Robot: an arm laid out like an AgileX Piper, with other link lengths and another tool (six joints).
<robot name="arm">
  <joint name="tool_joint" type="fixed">
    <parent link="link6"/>
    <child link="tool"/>
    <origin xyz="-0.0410 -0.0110 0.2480" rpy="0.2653 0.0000 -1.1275"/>
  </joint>
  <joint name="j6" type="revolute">
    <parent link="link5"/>
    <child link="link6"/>
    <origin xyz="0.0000 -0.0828 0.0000" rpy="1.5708 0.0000 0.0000"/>
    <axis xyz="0 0 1"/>
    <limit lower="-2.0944" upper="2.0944"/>
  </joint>
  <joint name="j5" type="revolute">
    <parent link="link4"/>
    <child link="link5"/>
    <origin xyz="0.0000 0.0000 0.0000" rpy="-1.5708 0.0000 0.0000"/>
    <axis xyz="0 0 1"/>
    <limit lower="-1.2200" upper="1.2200"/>
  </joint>
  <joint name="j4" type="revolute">
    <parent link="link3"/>
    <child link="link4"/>
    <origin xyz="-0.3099 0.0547 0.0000" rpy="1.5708 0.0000 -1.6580"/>
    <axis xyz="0 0 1"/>
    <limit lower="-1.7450" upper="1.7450"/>
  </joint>
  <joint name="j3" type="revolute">
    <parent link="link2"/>
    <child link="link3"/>
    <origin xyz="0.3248 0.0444 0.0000" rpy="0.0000 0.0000 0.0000"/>
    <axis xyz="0 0 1"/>
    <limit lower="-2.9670" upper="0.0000"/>
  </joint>
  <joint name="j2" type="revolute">
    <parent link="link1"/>
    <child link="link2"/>
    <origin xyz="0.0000 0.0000 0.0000" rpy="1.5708 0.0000 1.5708"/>
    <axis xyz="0 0 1"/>
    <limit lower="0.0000" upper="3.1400"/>
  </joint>
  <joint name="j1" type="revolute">
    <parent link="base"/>
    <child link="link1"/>
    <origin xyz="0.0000 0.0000 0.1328" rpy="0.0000 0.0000 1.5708"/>
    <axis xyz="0 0 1"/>
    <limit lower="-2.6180" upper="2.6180"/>
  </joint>
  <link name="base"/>
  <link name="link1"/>
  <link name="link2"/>
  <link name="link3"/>
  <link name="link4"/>
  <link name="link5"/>
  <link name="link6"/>
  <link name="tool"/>
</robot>
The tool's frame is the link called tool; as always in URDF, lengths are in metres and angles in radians.
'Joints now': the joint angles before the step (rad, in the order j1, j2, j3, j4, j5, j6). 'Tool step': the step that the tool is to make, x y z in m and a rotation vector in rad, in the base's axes. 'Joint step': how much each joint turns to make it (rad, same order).
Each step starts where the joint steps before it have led.
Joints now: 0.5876 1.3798 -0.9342 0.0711 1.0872 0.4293
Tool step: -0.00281 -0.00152 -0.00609 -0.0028 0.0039 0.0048
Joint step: 0.0000 0.0000 0.0190 0.0010 -0.0138 -0.0062
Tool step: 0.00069 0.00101 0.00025 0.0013 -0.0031 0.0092
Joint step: 0.0000 0.0000 0.0000 0.0007 -0.0027 -0.0097
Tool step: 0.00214 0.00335 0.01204 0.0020 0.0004 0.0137
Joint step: 0.0000 0.0000 -0.0395 0.0025 0.0397 -0.0120
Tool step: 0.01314 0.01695 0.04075 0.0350 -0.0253 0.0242
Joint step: 0.0000 0.0000 -0.1215 0.0171 0.0831 -0.0225
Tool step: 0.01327 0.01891 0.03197 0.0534 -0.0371 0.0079
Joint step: 0.0000 0.0000 -0.0830 0.0258 0.0237 -0.0102
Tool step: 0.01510 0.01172 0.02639 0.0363 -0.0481 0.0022
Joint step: 0.0001 -0.0001 -0.0617 0.0041 0.0019 -0.0024
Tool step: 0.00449 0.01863 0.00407 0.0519 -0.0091 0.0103
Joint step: -0.0001 0.0094 -0.0047 0.0447 -0.0388 -0.0203
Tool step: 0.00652 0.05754 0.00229 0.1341 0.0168 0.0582
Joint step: 0.0000 0.0678 -0.0287 0.1570 -0.0795 -0.1007
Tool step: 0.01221 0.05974 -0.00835 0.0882 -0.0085 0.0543
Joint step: 0.0425 0.1026 -0.0378 0.1026 -0.1058 -0.0749
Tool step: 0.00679 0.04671 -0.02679 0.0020 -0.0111 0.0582
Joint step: 0.0654 0.1216 -0.0554 0.0137 -0.0725 -0.0301
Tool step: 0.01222 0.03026 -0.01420 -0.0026 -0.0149 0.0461
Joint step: 0.0256 0.0997 -0.0827 0.0041 -0.0169 -0.0336
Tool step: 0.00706 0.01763 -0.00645 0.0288 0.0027 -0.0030
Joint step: 0.0064 0.0434 -0.0228 0.0367 -0.0349 -0.0186
